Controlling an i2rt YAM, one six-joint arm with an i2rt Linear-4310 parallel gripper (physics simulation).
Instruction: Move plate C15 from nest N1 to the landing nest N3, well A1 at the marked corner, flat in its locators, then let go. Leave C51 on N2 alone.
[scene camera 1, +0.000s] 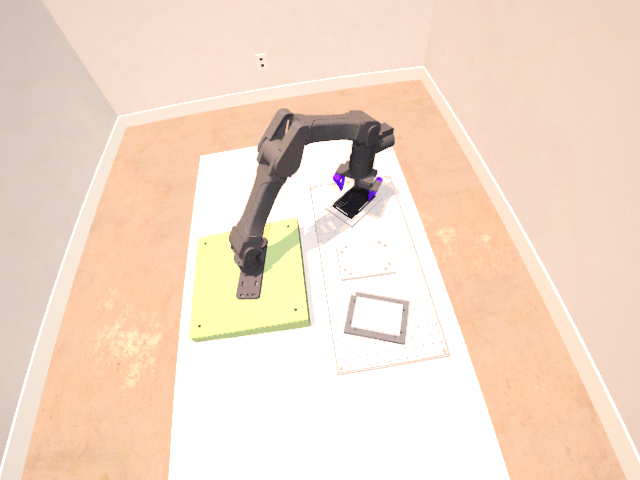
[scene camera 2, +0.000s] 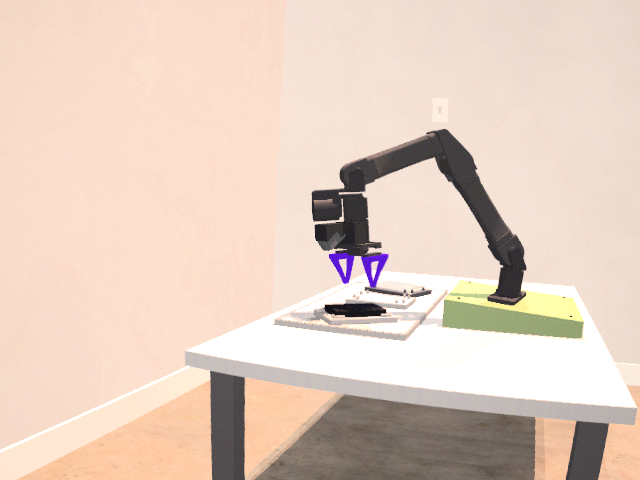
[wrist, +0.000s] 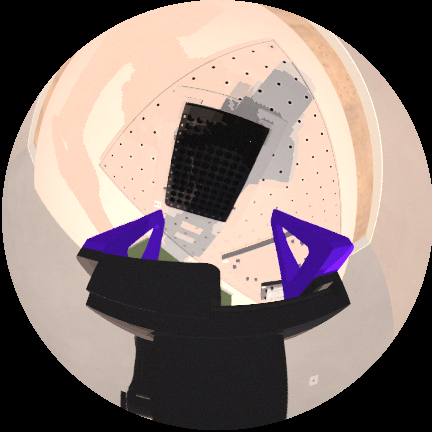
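A black plate with wells (scene camera 1: 353, 202) (scene camera 2: 355, 310) (wrist: 215, 160) lies on a pale nest (scene camera 1: 355, 221) (scene camera 2: 356, 319), turned at an angle to the board. My gripper (scene camera 1: 355, 194) (scene camera 2: 359, 284) (wrist: 217, 214) is open and empty, pointing down a short way above the black plate, with its purple fingers wide apart. A white nest with small locator pins (scene camera 1: 366, 259) (scene camera 2: 382, 301) stands in the middle with no plate on it. Beyond it, a white plate (scene camera 1: 378, 315) (scene camera 2: 400, 286) lies in a dark grey frame nest (scene camera 1: 376, 336). Plate names, nest numbers and the A1 mark are not legible.
The nests stand on a perforated board (scene camera 1: 429, 345) (wrist: 320, 165) on the white table (scene camera 1: 330, 423) (scene camera 2: 413, 372). The arm's base is fixed on a yellow-green block (scene camera 1: 217, 289) (scene camera 2: 516, 319) beside the board. A wall stands behind the table.
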